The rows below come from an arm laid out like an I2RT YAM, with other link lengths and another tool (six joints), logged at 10 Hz.
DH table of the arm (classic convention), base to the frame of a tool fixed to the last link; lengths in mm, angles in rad. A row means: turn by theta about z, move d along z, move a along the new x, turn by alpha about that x. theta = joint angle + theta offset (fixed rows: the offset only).
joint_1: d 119.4; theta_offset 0; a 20.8; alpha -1.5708
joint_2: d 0; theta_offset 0; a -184.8; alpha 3.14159
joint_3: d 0; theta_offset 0.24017; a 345.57; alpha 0
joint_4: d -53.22; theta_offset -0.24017; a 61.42; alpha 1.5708
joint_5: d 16.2; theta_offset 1.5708; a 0; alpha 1.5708
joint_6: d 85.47; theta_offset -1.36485; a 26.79; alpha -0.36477
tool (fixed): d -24.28; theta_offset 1.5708; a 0; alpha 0
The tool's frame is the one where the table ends.
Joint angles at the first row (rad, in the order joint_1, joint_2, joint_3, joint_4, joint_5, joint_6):
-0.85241 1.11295 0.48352 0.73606 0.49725 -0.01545
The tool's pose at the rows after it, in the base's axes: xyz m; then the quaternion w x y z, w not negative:
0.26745, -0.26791, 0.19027, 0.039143, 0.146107, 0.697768, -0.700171
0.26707, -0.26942, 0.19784, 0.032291, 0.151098, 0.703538, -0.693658
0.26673, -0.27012, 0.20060, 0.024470, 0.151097, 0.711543, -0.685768
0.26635, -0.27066, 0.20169, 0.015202, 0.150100, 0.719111, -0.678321
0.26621, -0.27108, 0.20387, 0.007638, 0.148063, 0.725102, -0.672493
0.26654, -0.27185, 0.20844, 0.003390, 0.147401, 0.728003, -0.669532
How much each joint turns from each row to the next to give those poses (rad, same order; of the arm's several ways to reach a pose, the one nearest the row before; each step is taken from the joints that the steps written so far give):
0.00039 -0.01871 0.02975 -0.06640 0.01756 0.01717
-0.00038 -0.01749 0.01795 -0.05718 0.01488 0.01258
-0.00001 -0.01266 0.00950 -0.05191 0.00838 0.01031
0.00002 -0.00874 0.00727 -0.04577 0.00879 0.00686
0.00000 -0.00837 0.00878 -0.04118 0.00534 0.00382
-0.00002 -0.00464 0.01446 -0.03131 0.00380 0.00190

